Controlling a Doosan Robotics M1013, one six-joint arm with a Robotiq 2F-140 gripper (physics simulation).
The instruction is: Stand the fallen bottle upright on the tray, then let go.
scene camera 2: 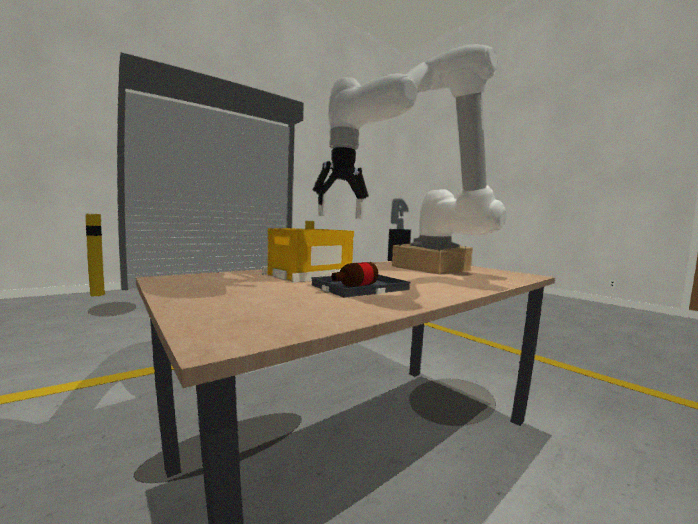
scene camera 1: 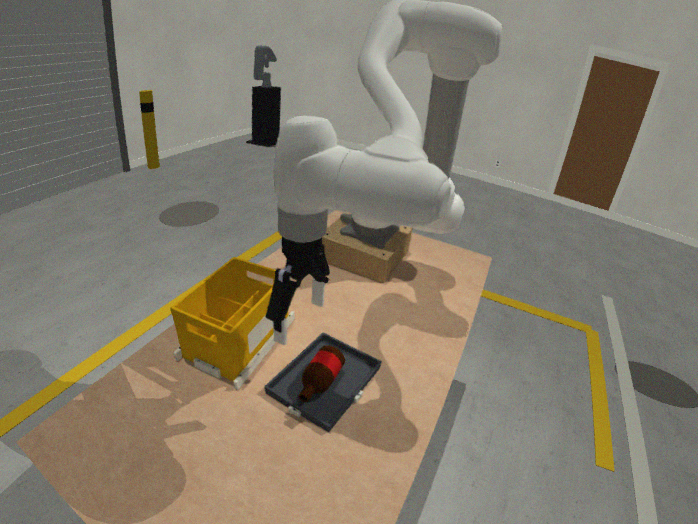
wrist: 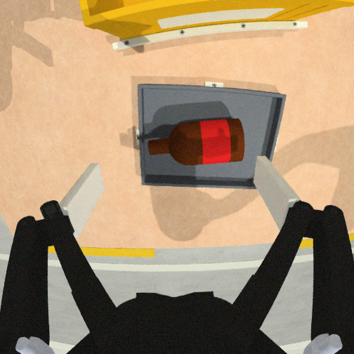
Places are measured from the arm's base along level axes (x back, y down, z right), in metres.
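Where they show: gripper, fingertip midpoint: [scene camera 2: 341, 217] [scene camera 1: 300, 322]; arm's base, link origin: [scene camera 2: 434, 246] [scene camera 1: 370, 231].
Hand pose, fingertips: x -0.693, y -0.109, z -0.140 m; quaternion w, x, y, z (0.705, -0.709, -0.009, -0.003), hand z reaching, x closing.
Note:
Things, the pixels of their centre, and the offset from my fingertips. Level surfaces: height alone.
- brown bottle with a red label, body centre: [scene camera 1: 318, 376] [scene camera 2: 353, 274] dx +0.024, dy +0.177, dz -0.040 m
- dark grey tray, body centre: [scene camera 1: 325, 377] [scene camera 2: 360, 283] dx +0.053, dy +0.206, dz -0.045 m
- yellow crate, body centre: [scene camera 1: 235, 315] [scene camera 2: 311, 252] dx +0.043, dy +0.131, dz +0.241 m
- wooden table, surface height: dy +0.219 m
A brown bottle with a red label [scene camera 1: 326, 363] [scene camera 2: 361, 274] [wrist: 215, 142] lies on its side in the dark grey tray [scene camera 1: 352, 403] [scene camera 2: 360, 291] [wrist: 257, 112]. In the wrist view its neck points left and its base points right. My gripper [scene camera 1: 299, 316] [scene camera 2: 339, 209] [wrist: 177, 172] is open and empty. It hangs well above the table, pointing down, over the area by the tray and the yellow crate. In the wrist view the bottle and the tray show beyond and between the fingertips. The fingers are apart from the bottle.
A yellow crate [scene camera 1: 217, 347] [scene camera 2: 287, 252] [wrist: 112, 26] with inner dividers stands beside the tray, held by white strips on the wooden table [scene camera 1: 253, 468] [scene camera 2: 236, 321] [wrist: 60, 125]. A wooden box [scene camera 1: 359, 260] [scene camera 2: 418, 258] under the arm's base stands at the table's far end.

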